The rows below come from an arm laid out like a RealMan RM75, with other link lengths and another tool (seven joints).
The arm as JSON. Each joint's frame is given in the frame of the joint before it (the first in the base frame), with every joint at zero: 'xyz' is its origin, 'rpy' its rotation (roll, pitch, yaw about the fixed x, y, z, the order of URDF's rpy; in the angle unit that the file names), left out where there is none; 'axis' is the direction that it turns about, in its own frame. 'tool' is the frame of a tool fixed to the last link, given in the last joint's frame.
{
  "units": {
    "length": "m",
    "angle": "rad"
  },
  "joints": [
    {
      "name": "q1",
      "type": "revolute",
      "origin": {
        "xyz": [
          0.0,
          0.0,
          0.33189
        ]
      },
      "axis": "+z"
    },
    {
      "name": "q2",
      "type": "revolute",
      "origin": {
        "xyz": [
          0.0,
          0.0,
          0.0
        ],
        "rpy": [
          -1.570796,
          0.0,
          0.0
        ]
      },
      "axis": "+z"
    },
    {
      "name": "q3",
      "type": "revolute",
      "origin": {
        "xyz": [
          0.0,
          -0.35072,
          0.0
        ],
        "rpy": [
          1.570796,
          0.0,
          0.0
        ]
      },
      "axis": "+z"
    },
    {
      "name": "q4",
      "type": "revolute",
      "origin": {
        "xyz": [
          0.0,
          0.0,
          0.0
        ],
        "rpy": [
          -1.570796,
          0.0,
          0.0
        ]
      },
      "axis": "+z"
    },
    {
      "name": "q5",
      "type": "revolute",
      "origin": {
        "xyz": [
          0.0,
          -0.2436,
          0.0
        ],
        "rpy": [
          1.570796,
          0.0,
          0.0
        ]
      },
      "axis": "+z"
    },
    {
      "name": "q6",
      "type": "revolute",
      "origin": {
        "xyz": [
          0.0,
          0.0,
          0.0
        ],
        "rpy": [
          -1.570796,
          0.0,
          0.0
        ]
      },
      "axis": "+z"
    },
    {
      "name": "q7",
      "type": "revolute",
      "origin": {
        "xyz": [
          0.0,
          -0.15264,
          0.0
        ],
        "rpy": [
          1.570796,
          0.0,
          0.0
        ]
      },
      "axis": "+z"
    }
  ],
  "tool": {
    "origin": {
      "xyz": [
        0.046,
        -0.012,
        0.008
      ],
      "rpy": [
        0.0,
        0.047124,
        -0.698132
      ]
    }
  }
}
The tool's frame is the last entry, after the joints.
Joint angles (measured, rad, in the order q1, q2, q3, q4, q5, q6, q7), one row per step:
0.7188, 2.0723, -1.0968, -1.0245, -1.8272, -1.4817, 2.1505
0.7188, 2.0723, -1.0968, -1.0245, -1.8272, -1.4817, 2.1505
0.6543, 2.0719, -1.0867, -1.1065, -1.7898, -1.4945, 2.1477
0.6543, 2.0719, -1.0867, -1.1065, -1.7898, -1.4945, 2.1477
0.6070, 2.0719, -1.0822, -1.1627, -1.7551, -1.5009, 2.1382
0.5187, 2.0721, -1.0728, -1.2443, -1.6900, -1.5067, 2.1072
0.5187, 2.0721, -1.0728, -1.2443, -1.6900, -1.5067, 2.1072
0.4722, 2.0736, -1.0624, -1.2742, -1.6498, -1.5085, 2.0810
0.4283, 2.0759, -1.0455, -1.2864, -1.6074, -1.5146, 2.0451
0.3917, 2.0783, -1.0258, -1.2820, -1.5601, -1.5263, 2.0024
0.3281, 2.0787, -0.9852, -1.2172, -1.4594, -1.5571, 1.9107
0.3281, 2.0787, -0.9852, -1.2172, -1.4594, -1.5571, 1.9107
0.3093, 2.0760, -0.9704, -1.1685, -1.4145, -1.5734, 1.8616
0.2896, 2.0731, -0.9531, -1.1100, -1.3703, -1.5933, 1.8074
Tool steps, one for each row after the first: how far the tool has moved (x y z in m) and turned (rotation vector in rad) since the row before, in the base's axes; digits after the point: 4 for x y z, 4 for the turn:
0.0000, 0.0000, 0.0000, 0.0000, 0.0000, 0.0000
0.0082, -0.0094, 0.0159, 0.0471, 0.0340, 0.0068
0.0000, 0.0000, 0.0000, 0.0000, 0.0000, 0.0000
0.0052, -0.0078, 0.0108, 0.0362, 0.0268, 0.0110
0.0134, -0.0158, 0.0173, 0.0670, 0.0454, 0.0130
0.0000, 0.0000, 0.0000, 0.0000, 0.0000, 0.0000
0.0084, -0.0086, 0.0084, 0.0386, 0.0299, 0.0037
0.0107, -0.0087, 0.0071, 0.0368, 0.0337, 0.0001
0.0102, -0.0080, 0.0056, 0.0325, 0.0394, 0.0029
0.0268, -0.0163, 0.0060, 0.0498, 0.0938, -0.0183
0.0000, 0.0000, 0.0000, 0.0000, 0.0000, 0.0000
0.0119, -0.0057, 0.0005, 0.0205, 0.0420, -0.0061
0.0142, -0.0069, -0.0002, 0.0236, 0.0438, -0.0114

